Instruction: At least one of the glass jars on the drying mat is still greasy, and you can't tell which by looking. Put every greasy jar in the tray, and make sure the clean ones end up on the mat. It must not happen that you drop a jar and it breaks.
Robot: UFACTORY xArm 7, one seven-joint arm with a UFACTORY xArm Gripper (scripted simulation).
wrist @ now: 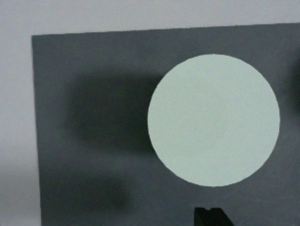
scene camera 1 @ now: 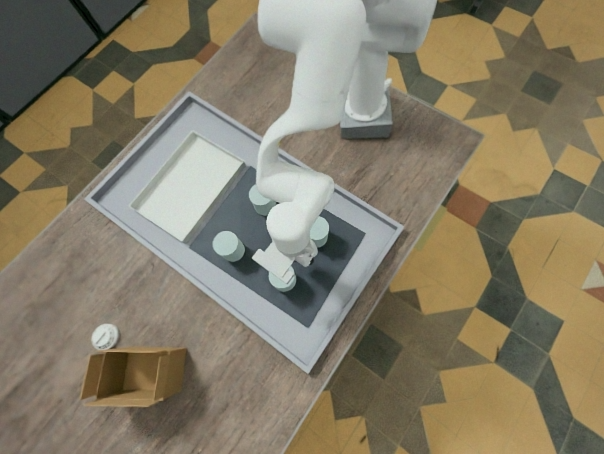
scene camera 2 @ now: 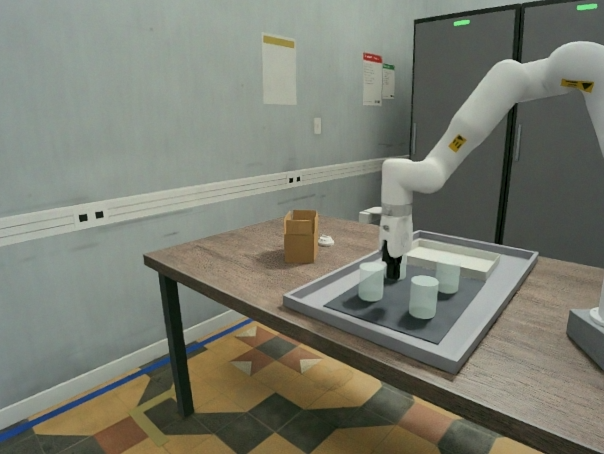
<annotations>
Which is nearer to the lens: the glass jar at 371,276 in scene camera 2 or the cardboard box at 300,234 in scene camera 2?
The glass jar.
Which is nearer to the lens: the glass jar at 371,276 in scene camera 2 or the white tray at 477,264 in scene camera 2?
The glass jar.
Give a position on a dark drying mat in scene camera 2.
392,311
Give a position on a glass jar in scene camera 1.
At 226,244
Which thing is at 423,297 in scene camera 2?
A glass jar.
</annotations>
